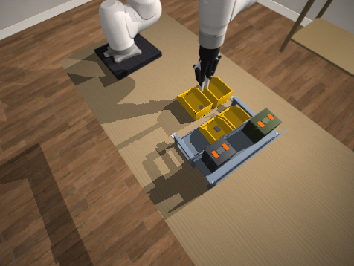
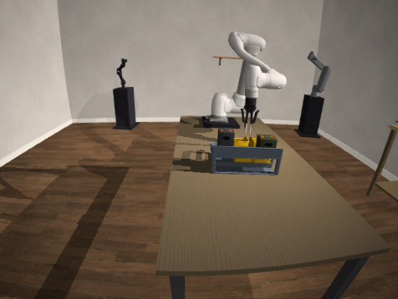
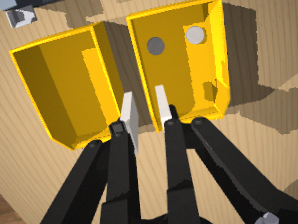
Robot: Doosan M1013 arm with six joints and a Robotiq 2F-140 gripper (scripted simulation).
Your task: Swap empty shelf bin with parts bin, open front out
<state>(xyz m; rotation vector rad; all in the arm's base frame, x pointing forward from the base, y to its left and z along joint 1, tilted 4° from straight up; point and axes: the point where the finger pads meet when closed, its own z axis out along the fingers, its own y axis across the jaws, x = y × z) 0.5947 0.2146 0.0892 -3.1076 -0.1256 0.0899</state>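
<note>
Now: hand 130 mm short of the shelf lip, 60 mm to the left of it and 140 mm above it. From my hand the other things lie so: dark grey box: 320 mm ahead, 160 mm to the right, 20 mm above; green box: 310 mm ahead, 70 mm to the left.
</note>
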